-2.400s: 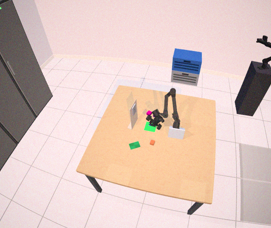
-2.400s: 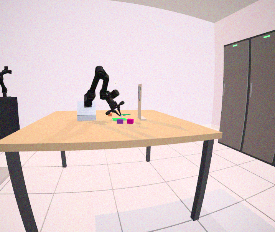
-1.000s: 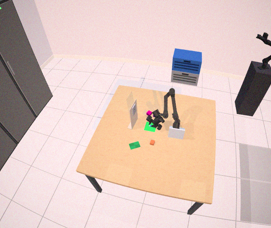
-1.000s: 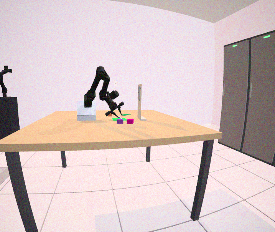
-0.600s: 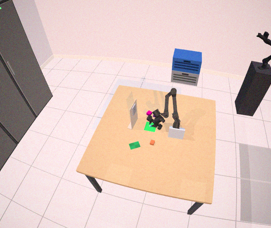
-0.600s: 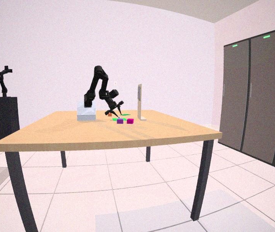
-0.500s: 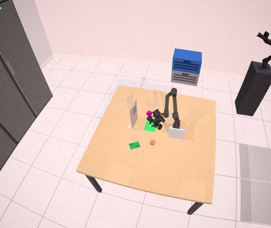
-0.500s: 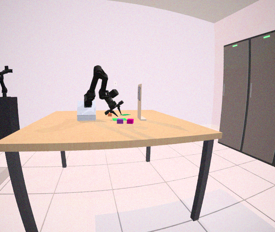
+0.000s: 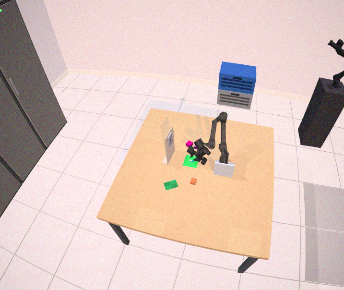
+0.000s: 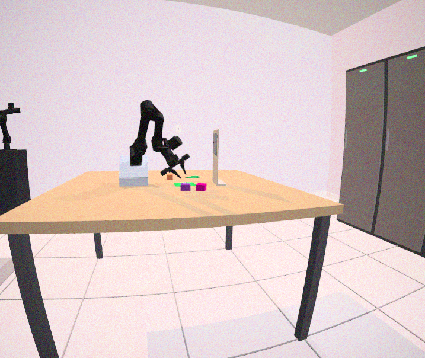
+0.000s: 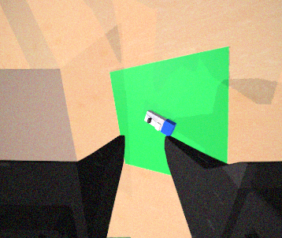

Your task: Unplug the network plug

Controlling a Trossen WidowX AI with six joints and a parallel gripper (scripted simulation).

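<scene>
The blue network plug lies 3 cm below my gripper tip, 1 cm to the right of it and 1 cm ahead of it. Also, from my gripper tip: purple cube (16 cm to the right, 3 cm below, 2 cm behind); bright green marked square (4 cm below); magenta cube (18 cm to the right, 5 cm ahead, 3 cm below).
</scene>
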